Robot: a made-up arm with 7 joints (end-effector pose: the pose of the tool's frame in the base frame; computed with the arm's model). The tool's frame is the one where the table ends. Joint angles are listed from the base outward.
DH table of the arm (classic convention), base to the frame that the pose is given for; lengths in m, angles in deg. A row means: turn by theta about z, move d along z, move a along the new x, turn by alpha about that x. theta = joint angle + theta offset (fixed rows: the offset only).
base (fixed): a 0.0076; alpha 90; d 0.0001; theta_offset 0
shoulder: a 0.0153; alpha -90; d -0.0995; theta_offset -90
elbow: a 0.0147; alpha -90; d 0.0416; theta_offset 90
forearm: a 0.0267; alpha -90; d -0.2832; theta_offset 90
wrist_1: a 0.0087; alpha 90; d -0.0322; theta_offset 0
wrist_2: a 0.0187; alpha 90; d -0.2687; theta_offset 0
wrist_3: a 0.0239; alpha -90; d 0.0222; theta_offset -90
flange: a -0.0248; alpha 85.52; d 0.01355; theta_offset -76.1
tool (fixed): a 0; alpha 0; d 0.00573; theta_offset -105
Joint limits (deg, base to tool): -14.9..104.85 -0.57..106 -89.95..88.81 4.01..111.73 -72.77..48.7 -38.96..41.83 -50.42..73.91
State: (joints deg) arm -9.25 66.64 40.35 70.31 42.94 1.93 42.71
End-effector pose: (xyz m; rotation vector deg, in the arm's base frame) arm 0.1913 0.5447 -0.0560 12.85 -94.23 -42.84
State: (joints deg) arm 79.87 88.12 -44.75 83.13 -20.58 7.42 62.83
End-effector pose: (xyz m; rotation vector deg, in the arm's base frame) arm 0.1803 0.4419 0.2256 50.79 -21.21 -82.96
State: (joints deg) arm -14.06 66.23 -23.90 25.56 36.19 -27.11 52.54
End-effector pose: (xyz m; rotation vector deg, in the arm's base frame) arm 0.0510 0.6103 -0.2369 -12.98 -26.70 -51.14
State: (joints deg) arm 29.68 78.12 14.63 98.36 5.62 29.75 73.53
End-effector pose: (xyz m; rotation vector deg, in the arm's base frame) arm 0.2054 0.4062 0.1724 17.76 -53.83 -81.96
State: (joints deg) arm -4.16 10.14 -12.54 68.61 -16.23 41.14 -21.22
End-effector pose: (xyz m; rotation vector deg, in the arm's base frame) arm 0.2319 0.1845 -0.4557 29.39 -25.47 -38.98
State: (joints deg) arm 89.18 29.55 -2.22 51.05 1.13 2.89 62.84
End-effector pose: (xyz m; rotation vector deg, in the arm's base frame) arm 0.4153 0.3920 0.1921 6.88 -115.49 -81.98
